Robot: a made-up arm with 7 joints. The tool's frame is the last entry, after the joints. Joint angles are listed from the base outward.
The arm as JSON. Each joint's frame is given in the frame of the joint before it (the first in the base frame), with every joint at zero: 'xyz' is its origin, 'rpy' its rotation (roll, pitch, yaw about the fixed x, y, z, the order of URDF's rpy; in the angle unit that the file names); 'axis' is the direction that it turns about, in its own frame. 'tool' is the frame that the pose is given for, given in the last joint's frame.
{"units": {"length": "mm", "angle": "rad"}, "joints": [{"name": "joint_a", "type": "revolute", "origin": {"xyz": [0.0, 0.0, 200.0], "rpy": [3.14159, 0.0, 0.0]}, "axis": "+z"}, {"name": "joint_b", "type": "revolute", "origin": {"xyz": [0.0, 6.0, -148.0], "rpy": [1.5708, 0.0, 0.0]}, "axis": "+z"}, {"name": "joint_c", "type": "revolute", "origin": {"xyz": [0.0, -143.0, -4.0], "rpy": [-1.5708, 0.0, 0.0]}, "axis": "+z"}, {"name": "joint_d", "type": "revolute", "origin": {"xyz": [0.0, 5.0, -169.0], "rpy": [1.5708, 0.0, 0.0]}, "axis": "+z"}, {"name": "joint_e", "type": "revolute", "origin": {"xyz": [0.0, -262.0, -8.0], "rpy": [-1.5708, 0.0, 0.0]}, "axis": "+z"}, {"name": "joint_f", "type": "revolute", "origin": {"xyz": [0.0, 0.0, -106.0], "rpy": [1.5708, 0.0, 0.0]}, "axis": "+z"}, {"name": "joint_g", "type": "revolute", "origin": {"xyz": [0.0, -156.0, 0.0], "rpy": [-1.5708, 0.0, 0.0]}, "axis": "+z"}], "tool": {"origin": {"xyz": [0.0, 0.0, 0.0], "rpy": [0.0, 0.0, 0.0]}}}
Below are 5 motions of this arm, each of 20 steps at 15 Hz.
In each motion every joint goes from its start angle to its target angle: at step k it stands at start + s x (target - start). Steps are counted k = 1, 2, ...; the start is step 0. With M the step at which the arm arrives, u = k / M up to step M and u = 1 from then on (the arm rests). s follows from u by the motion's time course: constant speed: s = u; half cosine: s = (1 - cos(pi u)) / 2; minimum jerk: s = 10 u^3 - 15 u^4 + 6 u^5.
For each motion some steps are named. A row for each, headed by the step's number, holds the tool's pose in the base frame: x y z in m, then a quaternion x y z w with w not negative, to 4 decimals.
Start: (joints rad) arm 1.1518 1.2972 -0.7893 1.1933 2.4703 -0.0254 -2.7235
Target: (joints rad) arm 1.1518 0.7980 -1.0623 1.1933 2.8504 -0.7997 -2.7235
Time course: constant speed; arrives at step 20
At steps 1, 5, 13, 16, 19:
1: 0.5431 -0.3899 0.1645 -0.4345 -0.2400 0.6682 0.5542
5: 0.5649 -0.3656 0.2390 -0.4533 -0.2809 0.7073 0.4640
13: 0.5775 -0.2954 0.3719 -0.4562 -0.3220 0.7847 0.2692
16: 0.5727 -0.2645 0.4140 -0.4451 -0.3230 0.8121 0.1950
19: 0.5635 -0.2325 0.4513 -0.4276 -0.3161 0.8381 0.1221

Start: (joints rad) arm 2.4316 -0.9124 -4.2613 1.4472 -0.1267 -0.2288 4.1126
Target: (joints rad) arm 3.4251 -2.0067 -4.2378 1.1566 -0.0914 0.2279 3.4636
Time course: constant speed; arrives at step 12
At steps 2, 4, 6, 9, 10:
2: 0.1773 0.6469 0.3305 0.4853 -0.3807 0.5018 0.6064
4: 0.2837 0.6073 0.2469 0.4875 -0.3132 0.3959 0.7124
6: 0.3675 0.5463 0.1624 0.4916 -0.2434 0.2675 0.7922
9: 0.4419 0.4346 0.0397 0.5011 -0.1361 0.0476 0.8533
10: 0.4526 0.3968 0.0014 0.5051 -0.1001 -0.0292 0.8567

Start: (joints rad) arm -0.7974 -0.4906 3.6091 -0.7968 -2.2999 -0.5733 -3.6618
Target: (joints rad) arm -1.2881 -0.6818 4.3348 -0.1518 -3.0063 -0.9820 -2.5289
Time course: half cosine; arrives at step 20
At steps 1, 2, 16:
1: 0.0241 -0.0981 1.1164 -0.0605 0.9927 -0.0862 0.0584
2: 0.0188 -0.1064 1.1169 -0.0528 0.9931 -0.0792 0.0680
16: -0.1770 -0.4316 0.9834 0.3511 0.7923 0.3565 0.3492

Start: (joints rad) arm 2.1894 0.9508 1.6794 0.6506 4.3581 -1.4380 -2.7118
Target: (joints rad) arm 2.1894 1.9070 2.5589 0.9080 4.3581 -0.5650 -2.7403
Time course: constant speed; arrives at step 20
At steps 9, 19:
9: -0.5088 -0.2957 0.7442 0.9951 -0.0826 0.0350 0.0410
19: -0.5346 -0.4579 0.5478 -0.9323 0.1652 -0.1445 0.2874

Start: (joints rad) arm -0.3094 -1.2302 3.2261 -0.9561 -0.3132 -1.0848 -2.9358
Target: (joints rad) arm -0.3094 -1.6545 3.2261 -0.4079 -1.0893 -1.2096 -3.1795
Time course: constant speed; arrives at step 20
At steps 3, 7, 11, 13, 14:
3: -0.3525 -0.0859 0.8895 0.9142 0.2213 -0.2883 0.1793
7: -0.4524 -0.0943 0.8368 0.9140 0.2754 -0.1934 0.2265
11: -0.5438 -0.1008 0.7632 0.9006 0.3124 -0.1003 0.2852
13: -0.5847 -0.1030 0.7190 0.8893 0.3239 -0.0556 0.3180
14: -0.6037 -0.1038 0.6952 0.8827 0.3278 -0.0338 0.3350

